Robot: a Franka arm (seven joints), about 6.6 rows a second.
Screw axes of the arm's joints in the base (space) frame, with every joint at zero. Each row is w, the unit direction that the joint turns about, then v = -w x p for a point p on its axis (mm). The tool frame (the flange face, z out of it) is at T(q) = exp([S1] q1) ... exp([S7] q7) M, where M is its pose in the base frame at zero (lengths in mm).
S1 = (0, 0, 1, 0, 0, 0)
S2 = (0, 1, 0, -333, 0, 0)
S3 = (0, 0, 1, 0, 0, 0)
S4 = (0, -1, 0, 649, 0, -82.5)
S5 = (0, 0, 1, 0, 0, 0)
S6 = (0, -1, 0, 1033, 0, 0)
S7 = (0, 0, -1, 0, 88, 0)
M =
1 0 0 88
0 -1 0 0
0 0 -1 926
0 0 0 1
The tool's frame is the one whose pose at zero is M.
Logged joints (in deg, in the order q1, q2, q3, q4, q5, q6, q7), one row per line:
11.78 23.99 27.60 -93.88 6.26 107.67 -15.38
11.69 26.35 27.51 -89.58 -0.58 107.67 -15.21
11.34 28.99 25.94 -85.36 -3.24 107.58 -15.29
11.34 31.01 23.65 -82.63 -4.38 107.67 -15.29
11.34 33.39 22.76 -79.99 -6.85 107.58 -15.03
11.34 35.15 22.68 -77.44 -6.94 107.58 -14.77
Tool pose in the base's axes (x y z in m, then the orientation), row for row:
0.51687 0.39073 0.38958 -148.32 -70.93 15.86
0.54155 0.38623 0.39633 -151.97 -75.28 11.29
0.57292 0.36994 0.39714 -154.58 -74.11 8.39
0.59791 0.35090 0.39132 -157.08 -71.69 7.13
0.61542 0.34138 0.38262 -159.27 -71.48 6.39
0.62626 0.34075 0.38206 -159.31 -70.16 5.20
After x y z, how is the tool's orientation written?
As a rotation vector, in degrees.
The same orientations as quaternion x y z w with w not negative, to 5 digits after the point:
-0.89047 -0.42584 0.09522 0.12905
-0.89068 -0.44121 0.06617 0.08743
-0.89825 -0.43064 0.04875 0.07296
-0.90717 -0.41403 0.04118 0.06268
-0.91074 -0.40874 0.03654 0.04631
-0.91358 -0.40234 0.02982 0.05101

